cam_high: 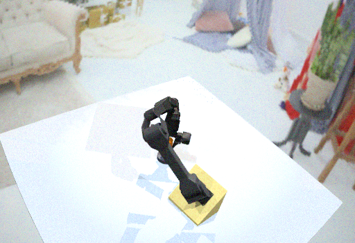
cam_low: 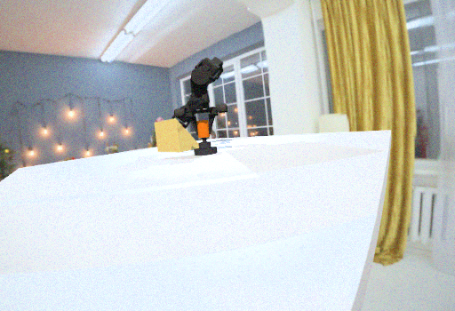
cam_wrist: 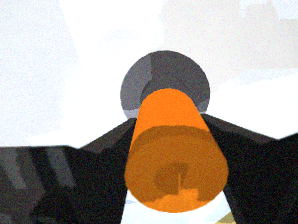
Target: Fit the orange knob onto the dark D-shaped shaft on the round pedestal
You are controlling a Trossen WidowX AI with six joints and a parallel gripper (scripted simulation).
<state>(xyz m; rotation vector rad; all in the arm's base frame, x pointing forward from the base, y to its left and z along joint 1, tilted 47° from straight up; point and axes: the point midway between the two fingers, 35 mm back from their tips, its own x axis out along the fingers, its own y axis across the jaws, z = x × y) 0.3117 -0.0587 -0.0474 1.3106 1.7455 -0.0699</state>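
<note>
Right now the orange knob is 2 cm above my gripper tip. From my gripper tip the other things lie so: pedestal (4 cm below).
</note>
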